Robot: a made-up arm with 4 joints. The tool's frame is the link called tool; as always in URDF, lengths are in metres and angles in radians. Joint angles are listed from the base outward. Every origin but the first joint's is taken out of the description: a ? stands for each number. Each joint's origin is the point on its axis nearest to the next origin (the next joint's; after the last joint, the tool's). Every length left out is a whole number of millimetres.
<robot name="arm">
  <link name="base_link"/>
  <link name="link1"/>
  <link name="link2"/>
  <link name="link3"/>
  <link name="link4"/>
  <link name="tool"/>
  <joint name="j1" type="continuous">
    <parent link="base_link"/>
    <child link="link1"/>
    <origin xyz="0.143 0 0.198"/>
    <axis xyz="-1 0 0"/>
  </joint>
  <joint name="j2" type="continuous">
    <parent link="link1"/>
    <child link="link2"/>
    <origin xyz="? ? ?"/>
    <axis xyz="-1 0 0"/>
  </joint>
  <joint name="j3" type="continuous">
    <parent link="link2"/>
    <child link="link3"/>
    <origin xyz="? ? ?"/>
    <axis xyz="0 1 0"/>
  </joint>
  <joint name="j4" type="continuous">
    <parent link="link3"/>
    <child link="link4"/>
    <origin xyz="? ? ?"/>
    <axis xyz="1 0 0"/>
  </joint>
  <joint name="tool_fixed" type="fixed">
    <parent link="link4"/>
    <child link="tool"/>
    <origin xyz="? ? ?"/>
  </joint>
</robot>
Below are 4 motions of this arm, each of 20 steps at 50 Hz.
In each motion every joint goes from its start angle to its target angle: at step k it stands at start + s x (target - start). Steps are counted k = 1, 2, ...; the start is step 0. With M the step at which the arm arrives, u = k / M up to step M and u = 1 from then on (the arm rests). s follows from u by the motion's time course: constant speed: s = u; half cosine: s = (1 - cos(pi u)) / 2; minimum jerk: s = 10 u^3 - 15 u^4 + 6 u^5.
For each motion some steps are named. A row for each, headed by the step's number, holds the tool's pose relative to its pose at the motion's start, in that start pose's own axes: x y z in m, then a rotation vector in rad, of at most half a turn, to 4 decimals.
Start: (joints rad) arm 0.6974 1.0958 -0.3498 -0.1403
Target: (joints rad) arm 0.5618 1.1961 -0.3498 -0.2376
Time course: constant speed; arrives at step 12
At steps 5, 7, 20:
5: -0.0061 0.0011 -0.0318 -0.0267 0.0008 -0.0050
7: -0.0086 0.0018 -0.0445 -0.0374 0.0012 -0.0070
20: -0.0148 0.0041 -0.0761 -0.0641 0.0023 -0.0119

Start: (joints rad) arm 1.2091 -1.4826 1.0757 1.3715
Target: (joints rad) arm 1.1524 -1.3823 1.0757 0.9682
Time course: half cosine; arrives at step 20
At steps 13, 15, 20:
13: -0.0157 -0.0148 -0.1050 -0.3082 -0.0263 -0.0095
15: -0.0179 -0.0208 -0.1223 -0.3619 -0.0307 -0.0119
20: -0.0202 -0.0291 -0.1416 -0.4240 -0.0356 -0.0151

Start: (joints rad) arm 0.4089 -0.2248 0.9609 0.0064
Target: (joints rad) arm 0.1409 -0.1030 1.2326 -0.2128
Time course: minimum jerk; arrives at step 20
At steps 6, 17, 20:
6: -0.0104 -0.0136 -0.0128 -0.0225 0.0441 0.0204
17: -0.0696 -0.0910 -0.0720 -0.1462 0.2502 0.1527
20: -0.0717 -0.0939 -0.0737 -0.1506 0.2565 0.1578

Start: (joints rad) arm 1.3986 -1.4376 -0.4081 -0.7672
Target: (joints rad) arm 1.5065 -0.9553 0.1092 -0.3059
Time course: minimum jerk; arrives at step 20
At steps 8, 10, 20:
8: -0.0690 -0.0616 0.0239 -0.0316 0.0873 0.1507
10: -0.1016 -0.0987 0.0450 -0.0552 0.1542 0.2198
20: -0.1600 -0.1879 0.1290 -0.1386 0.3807 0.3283

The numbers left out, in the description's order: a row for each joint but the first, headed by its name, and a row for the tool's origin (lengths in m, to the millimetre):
j2: 0 -0.082 0.308
j3: 0 -0.376 0.063
j4: -0.016 0 -0.216
tool: 0 0.375 -0.024

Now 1 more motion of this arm.
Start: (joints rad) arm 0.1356 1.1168 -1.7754 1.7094
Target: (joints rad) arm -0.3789 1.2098 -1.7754 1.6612
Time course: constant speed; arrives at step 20
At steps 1, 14, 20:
1: -0.0162 0.0035 0.0003 -0.0067 -0.0204 0.0028
14: -0.2238 0.0435 -0.0300 -0.0935 -0.2868 0.0351
20: -0.3144 0.0578 -0.0647 -0.1332 -0.4102 0.0472

